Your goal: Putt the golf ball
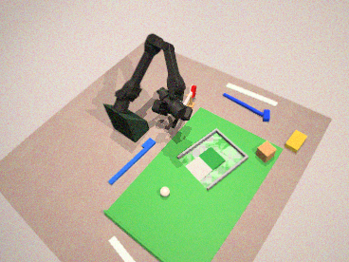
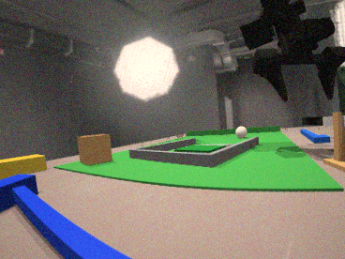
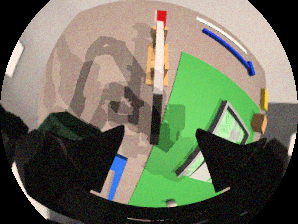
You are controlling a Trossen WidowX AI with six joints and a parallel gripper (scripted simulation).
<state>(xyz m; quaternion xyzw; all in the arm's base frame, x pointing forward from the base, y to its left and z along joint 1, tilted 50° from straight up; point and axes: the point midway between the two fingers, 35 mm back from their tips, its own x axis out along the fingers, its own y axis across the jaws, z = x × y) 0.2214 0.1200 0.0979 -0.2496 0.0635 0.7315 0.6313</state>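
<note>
Right now my gripper tip is 11 cm to the right of the putter, 4 cm past it and 4 cm above it. The rest, counted from my gripper tip: white golf ball: 30 cm to the right, 19 cm ahead, 7 cm below; then orange block: 43 cm ahead, 13 cm to the left, 7 cm below; then green mat: 26 cm ahead, 17 cm to the right, 10 cm below.
</note>
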